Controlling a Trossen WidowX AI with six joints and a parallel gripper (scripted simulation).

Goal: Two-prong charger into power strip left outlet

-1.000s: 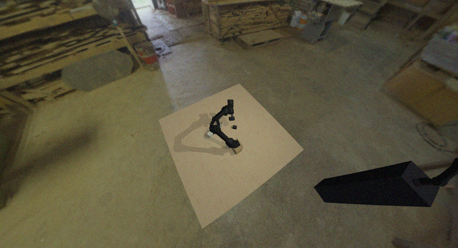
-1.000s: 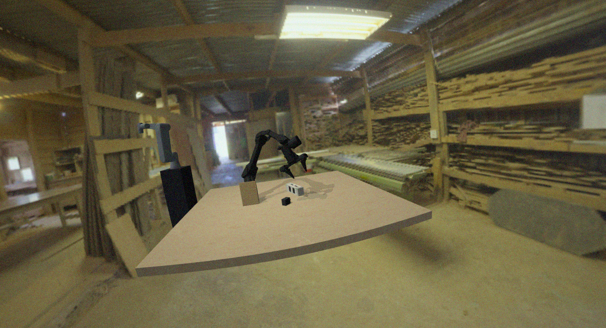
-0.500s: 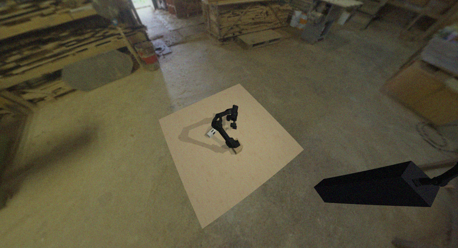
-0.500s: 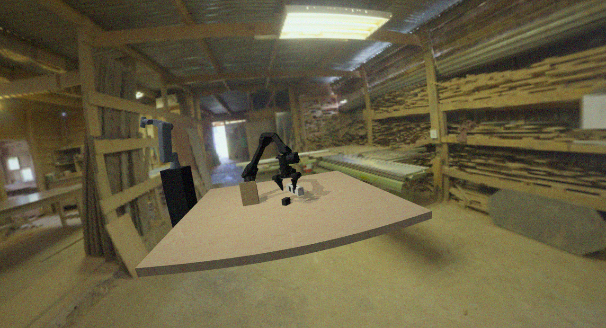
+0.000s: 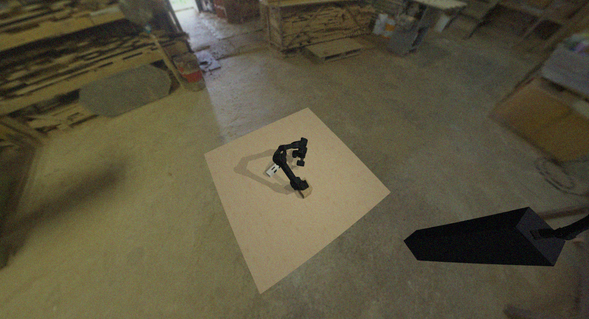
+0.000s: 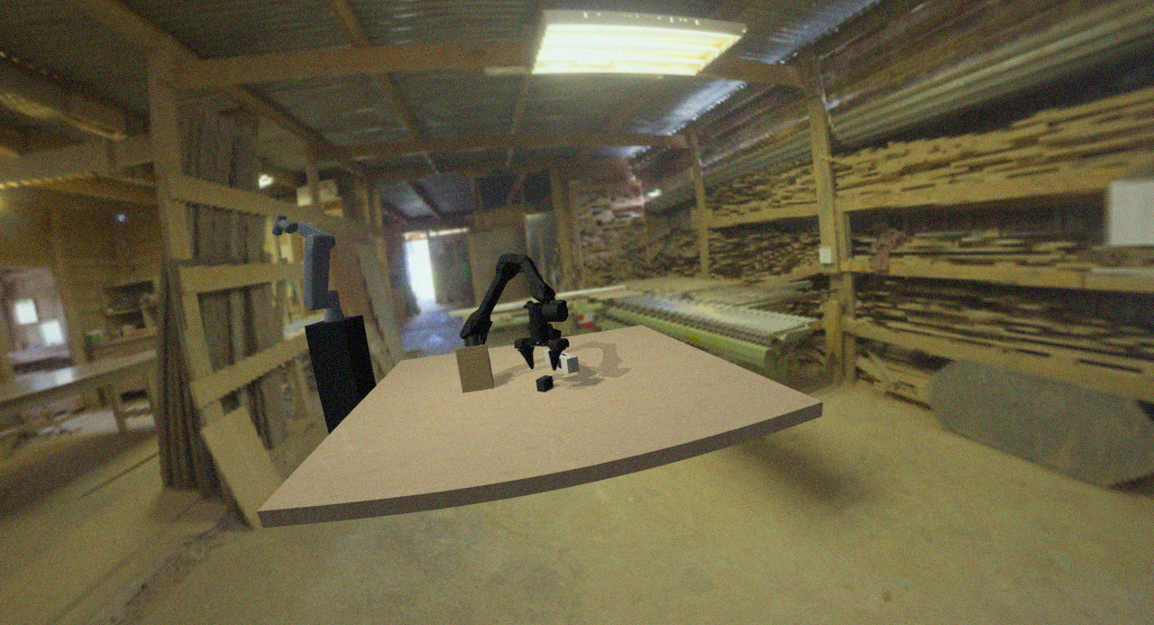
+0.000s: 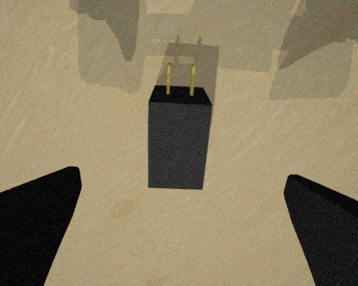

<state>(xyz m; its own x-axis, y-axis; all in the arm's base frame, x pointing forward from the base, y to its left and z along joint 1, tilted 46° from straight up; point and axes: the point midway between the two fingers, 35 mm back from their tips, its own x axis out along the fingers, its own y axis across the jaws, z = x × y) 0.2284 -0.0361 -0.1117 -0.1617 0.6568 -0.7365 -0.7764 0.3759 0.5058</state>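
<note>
The black two-prong charger is 5 cm below my gripper tip, 1 cm to the left of it and 1 cm ahead of it.
</note>
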